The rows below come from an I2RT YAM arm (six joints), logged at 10 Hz.
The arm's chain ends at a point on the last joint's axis. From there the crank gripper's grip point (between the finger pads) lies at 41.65 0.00 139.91 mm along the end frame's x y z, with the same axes.
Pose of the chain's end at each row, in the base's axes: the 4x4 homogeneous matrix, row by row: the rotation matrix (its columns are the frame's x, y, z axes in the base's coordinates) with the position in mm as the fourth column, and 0 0 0 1 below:
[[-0.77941 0.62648 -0.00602 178.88], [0.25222 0.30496 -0.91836 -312.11], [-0.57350 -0.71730 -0.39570 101.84], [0 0 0 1]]
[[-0.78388 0.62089 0.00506 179.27], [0.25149 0.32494 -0.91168 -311.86], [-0.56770 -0.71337 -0.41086 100.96], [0 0 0 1]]
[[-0.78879 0.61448 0.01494 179.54], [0.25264 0.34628 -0.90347 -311.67], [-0.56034 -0.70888 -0.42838 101.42], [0 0 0 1]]
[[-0.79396 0.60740 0.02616 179.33], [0.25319 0.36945 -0.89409 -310.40], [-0.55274 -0.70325 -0.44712 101.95], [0 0 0 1]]
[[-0.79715 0.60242 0.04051 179.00], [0.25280 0.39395 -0.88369 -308.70], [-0.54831 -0.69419 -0.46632 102.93], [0 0 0 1]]
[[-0.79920 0.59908 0.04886 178.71], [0.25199 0.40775 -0.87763 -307.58], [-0.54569 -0.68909 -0.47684 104.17], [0 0 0 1]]
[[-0.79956 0.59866 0.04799 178.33], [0.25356 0.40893 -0.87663 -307.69], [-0.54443 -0.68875 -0.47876 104.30], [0 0 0 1]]
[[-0.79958 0.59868 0.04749 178.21], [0.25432 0.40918 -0.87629 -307.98], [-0.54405 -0.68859 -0.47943 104.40], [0 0 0 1]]
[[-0.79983 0.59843 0.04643 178.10], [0.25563 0.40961 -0.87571 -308.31], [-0.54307 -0.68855 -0.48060 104.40], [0 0 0 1]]
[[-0.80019 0.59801 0.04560 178.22], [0.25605 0.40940 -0.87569 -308.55], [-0.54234 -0.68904 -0.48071 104.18], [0 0 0 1]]
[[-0.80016 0.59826 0.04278 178.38], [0.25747 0.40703 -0.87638 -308.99], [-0.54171 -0.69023 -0.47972 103.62], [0 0 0 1]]
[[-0.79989 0.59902 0.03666 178.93], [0.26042 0.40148 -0.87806 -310.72], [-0.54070 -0.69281 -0.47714 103.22], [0 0 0 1]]
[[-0.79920 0.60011 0.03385 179.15], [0.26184 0.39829 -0.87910 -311.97], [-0.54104 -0.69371 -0.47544 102.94], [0 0 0 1]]
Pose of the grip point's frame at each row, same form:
[[-0.77941 0.62648 -0.00602 145.58], [0.25222 0.30496 -0.91836 -430.09], [-0.57350 -0.71730 -0.39570 22.59], [0 0 0 1]]
[[-0.78388 0.62089 0.00506 147.33], [0.25149 0.32494 -0.91168 -428.94], [-0.56770 -0.71337 -0.41086 19.83], [0 0 0 1]]
[[-0.78879 0.61448 0.01494 148.78], [0.25264 0.34628 -0.90347 -427.55], [-0.56034 -0.70888 -0.42838 18.15], [0 0 0 1]]
[[-0.79396 0.60740 0.02616 149.92], [0.25319 0.36945 -0.89409 -424.95], [-0.55274 -0.70325 -0.44712 16.37], [0 0 0 1]]
[[-0.79715 0.60242 0.04051 151.47], [0.25280 0.39395 -0.88369 -421.81], [-0.54831 -0.69419 -0.46632 14.85], [0 0 0 1]]
[[-0.79920 0.59908 0.04886 152.26], [0.25199 0.40775 -0.87763 -419.87], [-0.54569 -0.68909 -0.47684 14.73], [0 0 0 1]]
[[-0.79956 0.59866 0.04799 151.74], [0.25356 0.40893 -0.87663 -419.78], [-0.54443 -0.68875 -0.47876 14.64], [0 0 0 1]]
[[-0.79958 0.59868 0.04749 151.55], [0.25432 0.40918 -0.87629 -419.99], [-0.54405 -0.68859 -0.47943 14.66], [0 0 0 1]]
[[-0.79983 0.59843 0.04643 151.28], [0.25563 0.40961 -0.87571 -420.18], [-0.54307 -0.68855 -0.48060 14.54], [0 0 0 1]]
[[-0.80019 0.59801 0.04560 151.27], [0.25605 0.40940 -0.87569 -420.40], [-0.54234 -0.68904 -0.48071 14.34], [0 0 0 1]]
[[-0.80016 0.59826 0.04278 151.04], [0.25747 0.40703 -0.87638 -420.88], [-0.54171 -0.69023 -0.47972 13.94], [0 0 0 1]]
[[-0.79989 0.59902 0.03666 150.74], [0.26042 0.40148 -0.87806 -422.72], [-0.54070 -0.69281 -0.47714 13.94], [0 0 0 1]]
[[-0.79920 0.60011 0.03385 150.60], [0.26184 0.39829 -0.87910 -424.06], [-0.54104 -0.69371 -0.47544 13.89], [0 0 0 1]]

